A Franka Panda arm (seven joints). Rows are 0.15 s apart.
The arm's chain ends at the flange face. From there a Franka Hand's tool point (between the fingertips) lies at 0.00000 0.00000 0.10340 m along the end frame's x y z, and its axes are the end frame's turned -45 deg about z.
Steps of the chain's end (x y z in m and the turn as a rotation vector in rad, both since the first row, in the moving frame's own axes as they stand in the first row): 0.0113 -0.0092 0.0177 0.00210 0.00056 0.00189; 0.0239 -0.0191 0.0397 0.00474 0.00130 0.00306; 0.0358 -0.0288 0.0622 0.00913 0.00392 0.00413; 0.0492 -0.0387 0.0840 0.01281 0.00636 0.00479; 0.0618 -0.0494 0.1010 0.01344 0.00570 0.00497; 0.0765 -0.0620 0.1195 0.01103 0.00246 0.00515; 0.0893 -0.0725 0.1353 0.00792 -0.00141 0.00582
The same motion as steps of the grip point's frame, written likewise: 0.0147 0.0014 0.0177 0.00109 0.00188 0.00189; 0.0308 0.0031 0.0397 0.00243 0.00427 0.00306; 0.0466 0.0046 0.0622 0.00368 0.00923 0.00413; 0.0636 0.0070 0.0840 0.00456 0.01356 0.00479; 0.0800 0.0082 0.1010 0.00547 0.01353 0.00497; 0.0989 0.0096 0.1195 0.00606 0.00954 0.00515; 0.1149 0.0112 0.1353 0.00660 0.00460 0.00582
